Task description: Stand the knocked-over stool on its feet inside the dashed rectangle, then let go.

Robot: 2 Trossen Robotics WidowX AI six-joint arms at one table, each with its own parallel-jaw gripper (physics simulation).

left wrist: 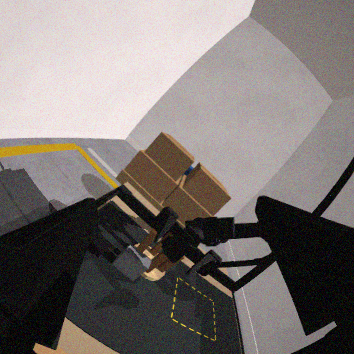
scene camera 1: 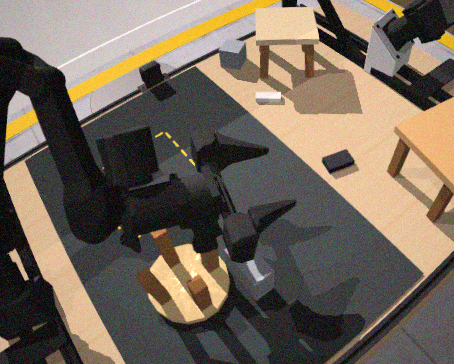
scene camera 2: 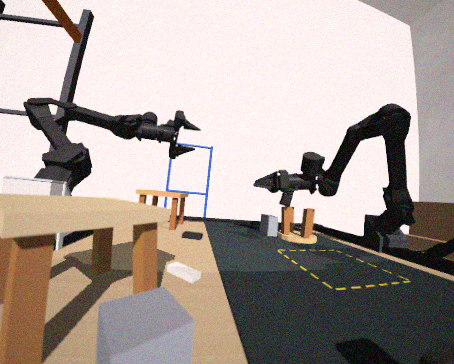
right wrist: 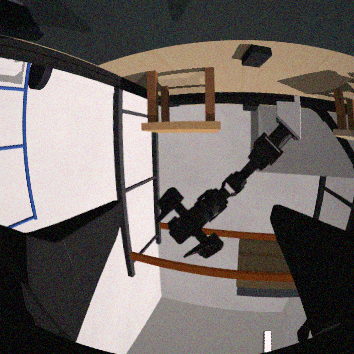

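Pixels of known places: left gripper, fingertip midpoint: point(left wrist: 178, 205) point(scene camera 2: 197, 140) point(right wrist: 169, 239); right gripper, fingertip midpoint: point(left wrist: 171, 257) point(scene camera 1: 281, 175) point(scene camera 2: 253, 183) point(right wrist: 199, 211); left arm's base, link origin: point(scene camera 1: 395, 34) point(scene camera 2: 45, 194) point(right wrist: 286, 128); right arm's base, link origin: point(scene camera 1: 5, 296) point(scene camera 2: 385, 226).
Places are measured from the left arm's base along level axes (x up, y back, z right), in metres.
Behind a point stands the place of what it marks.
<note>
The round pale stool point(scene camera 1: 187, 312) @(x -0.080, y -0.735, z -0.052 m) point(scene camera 2: 297, 239) @(x -0.085, y -0.652, z 0.035 m) point(left wrist: 152, 274) @(x -0.081, y -0.646, z 0.004 m) rests upside down on its seat, its brown legs pointing up, on the dark mat outside the dashed rectangle point(scene camera 1: 181, 149) point(scene camera 2: 334, 289) point(left wrist: 175, 298). In scene camera 1 the right arm hides much of the rectangle. My right gripper point(scene camera 1: 281, 176) @(x 0.085, y -0.537, z -0.074 m) point(scene camera 2: 259, 183) @(x 0.085, y -0.537, z -0.074 m) is open and empty, above the mat near the stool, its fingers pointing away from the legs. My left gripper point(scene camera 2: 197, 139) @(x 0.242, y -0.350, z -0.216 m) point(left wrist: 178, 205) @(x 0.242, y -0.350, z -0.216 m) point(right wrist: 169, 239) @(x 0.242, y -0.350, z -0.216 m) is open and empty, raised high on its own side, far from the stool.
A grey box point(scene camera 1: 255, 282) @(x -0.025, y -0.644, z -0.115 m) point(scene camera 2: 270, 225) @(x -0.057, y -0.606, z -0.050 m) stands close beside the stool. Two square-topped stools point(scene camera 1: 286, 22) @(x 0.015, y -0.141, z 0.209 m) point(scene camera 1: 435, 135) @(x 0.026, y -0.270, z -0.204 m) stand on the wooden table, with a grey cube point(scene camera 1: 233, 54) @(x -0.054, y -0.239, z 0.292 m) point(scene camera 2: 145, 325) @(x -0.049, y -0.220, z 0.325 m), a white block point(scene camera 1: 268, 97) @(x -0.088, y -0.280, z 0.155 m) point(scene camera 2: 184, 272) @(x -0.089, y -0.273, z 0.174 m) and a black block point(scene camera 1: 338, 161) @(x -0.086, y -0.340, z -0.065 m) point(right wrist: 256, 56) @(x -0.086, y -0.348, z -0.059 m).
</note>
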